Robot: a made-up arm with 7 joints. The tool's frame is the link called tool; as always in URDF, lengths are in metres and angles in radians.
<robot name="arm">
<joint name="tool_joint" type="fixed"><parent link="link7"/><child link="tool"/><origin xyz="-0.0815 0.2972 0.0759" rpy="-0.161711 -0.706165 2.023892"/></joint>
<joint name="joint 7" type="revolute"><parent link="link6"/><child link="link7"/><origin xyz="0.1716 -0.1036 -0.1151" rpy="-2.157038 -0.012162 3.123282"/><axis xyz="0 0 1"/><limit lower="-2.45" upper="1.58"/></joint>
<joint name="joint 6" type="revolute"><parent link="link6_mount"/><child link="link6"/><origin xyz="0.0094 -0.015 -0.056" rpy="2.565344 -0.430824 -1.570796"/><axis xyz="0 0 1"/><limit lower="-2.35" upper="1.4"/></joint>
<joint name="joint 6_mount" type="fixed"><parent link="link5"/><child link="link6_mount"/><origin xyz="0.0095 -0.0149 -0.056" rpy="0 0 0"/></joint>
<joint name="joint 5" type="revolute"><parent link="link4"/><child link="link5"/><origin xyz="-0.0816 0.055 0.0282" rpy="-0.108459 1.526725 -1.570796"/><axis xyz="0 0 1"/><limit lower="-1.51" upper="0.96"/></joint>
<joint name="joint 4" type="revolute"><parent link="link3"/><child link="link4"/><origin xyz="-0.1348 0.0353 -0.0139" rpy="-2.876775 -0.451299 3.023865"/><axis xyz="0 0 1"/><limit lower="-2.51" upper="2.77"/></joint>
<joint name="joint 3" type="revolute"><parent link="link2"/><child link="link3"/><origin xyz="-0.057 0.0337 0.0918" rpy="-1.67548 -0.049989 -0.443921"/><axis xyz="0 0 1"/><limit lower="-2.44" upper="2.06"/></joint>
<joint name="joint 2" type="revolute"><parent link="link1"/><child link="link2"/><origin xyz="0.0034 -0.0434 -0.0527" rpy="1.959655 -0.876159 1.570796"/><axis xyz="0 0 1"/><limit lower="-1.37" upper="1.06"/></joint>
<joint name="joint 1" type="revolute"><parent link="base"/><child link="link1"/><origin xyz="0.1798 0.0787 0.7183" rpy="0 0 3.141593"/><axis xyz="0 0 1"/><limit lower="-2.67" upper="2.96"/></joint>
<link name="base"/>
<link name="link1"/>
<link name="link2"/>
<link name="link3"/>
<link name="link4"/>
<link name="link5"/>
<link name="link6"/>
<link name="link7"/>
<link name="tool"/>
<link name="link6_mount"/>
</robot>
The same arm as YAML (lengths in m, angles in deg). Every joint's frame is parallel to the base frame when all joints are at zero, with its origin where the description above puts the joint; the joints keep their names.
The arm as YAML. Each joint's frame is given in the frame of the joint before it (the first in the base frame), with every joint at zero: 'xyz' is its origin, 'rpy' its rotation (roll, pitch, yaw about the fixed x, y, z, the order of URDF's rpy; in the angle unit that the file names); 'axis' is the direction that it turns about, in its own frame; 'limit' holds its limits. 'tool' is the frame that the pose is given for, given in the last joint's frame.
units:
  length: m
  angle: deg
joints:
  - name: joint 1
    type: revolute
    origin:
      xyz: [0.1798, 0.0787, 0.7183]
      rpy: [0.0, 0.0, 0.0]
    axis: [0.0, 0.0, 1.0]
    limit:
      lower: -152.98
      upper: 169.6
  - name: joint 2
    type: revolute
    origin:
      xyz: [-0.0034, 0.0434, -0.0527]
      rpy: [0.0, 0.0, 0.0]
    axis: [-0.925328, -0.291309, -0.242707]
    limit:
      lower: -78.5
      upper: 60.73
  - name: joint 3
    type: revolute
    origin:
      xyz: [-0.0977, 0.0337, -0.0461]
      rpy: [0.0, 0.0, 0.0]
    axis: [-0.243089, 0.390883, 0.88776]
    limit:
      lower: -139.8
      upper: 118.03
  - name: joint 4
    type: revolute
    origin:
      xyz: [0.0217, 0.1228, -0.0638]
      rpy: [0.0, 0.0, 0.0]
    axis: [-0.043798, 0.019399, -0.998852]
    limit:
      lower: -143.81
      upper: 158.71
  - name: joint 5
    type: revolute
    origin:
      xyz: [0.0622, -0.0745, -0.0324]
      rpy: [0.0, 0.0, 0.0]
    axis: [-1.0, 0.0, 0.0]
    limit:
      lower: -86.52
      upper: 55.0
  - name: joint 6
    type: revolute
    origin:
      xyz: [0.112, -0.0303, 0.0182]
      rpy: [0.0, 0.0, 0.0]
    axis: [0.761891, -0.336896, -0.553194]
    limit:
      lower: -134.65
      upper: 80.21
  - name: joint 7
    type: revolute
    origin:
      xyz: [-0.1081, -0.1428, 0.1462]
      rpy: [0.0, 0.0, 0.0]
    axis: [0.0, 0.0, 1.0]
    limit:
      lower: -140.37
      upper: 90.53
tool:
  origin:
    xyz: [-0.3041, 0.0501, 0.0759]
    rpy: [-9.27, -40.46, -178.73]

